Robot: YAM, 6 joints.
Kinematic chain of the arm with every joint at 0, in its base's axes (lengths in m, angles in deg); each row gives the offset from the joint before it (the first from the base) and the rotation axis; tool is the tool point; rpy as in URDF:
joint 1: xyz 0 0 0.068 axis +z
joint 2: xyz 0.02 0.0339 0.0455 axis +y
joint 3: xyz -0.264 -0.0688 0 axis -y
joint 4: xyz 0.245 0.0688 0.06 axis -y
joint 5: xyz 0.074 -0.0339 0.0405 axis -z
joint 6: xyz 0.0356 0 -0.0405 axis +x
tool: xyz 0 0 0 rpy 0 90 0
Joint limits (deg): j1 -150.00..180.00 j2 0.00..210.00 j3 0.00..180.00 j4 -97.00..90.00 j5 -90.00..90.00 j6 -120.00..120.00
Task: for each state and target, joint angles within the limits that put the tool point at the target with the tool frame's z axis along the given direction. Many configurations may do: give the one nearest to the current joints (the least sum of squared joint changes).
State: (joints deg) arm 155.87 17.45 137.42 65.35 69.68 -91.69
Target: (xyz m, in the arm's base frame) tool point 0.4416 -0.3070 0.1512 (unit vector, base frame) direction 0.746 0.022 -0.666
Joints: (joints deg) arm 143.44 0.14 138.93 89.87 27.51 -91.69
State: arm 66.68 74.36 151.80 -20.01 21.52 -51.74
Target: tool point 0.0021 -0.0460 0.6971 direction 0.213 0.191 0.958
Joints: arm 84.07 60.02 126.47 11.07 11.08 -51.74
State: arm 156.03 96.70 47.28 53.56 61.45 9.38
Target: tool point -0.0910 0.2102 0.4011 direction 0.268 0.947 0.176
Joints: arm 119.67 58.49 53.39 19.41 44.57 9.38
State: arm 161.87 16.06 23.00 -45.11 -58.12 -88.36
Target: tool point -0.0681 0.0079 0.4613 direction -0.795 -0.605 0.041
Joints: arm 143.50 35.03 68.13 -24.75 -73.60 -88.36
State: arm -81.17 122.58 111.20 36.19 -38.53 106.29
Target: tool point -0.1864 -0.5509 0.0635 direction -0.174 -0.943 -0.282
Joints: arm -109.21 155.38 110.91 27.90 -8.39 106.29
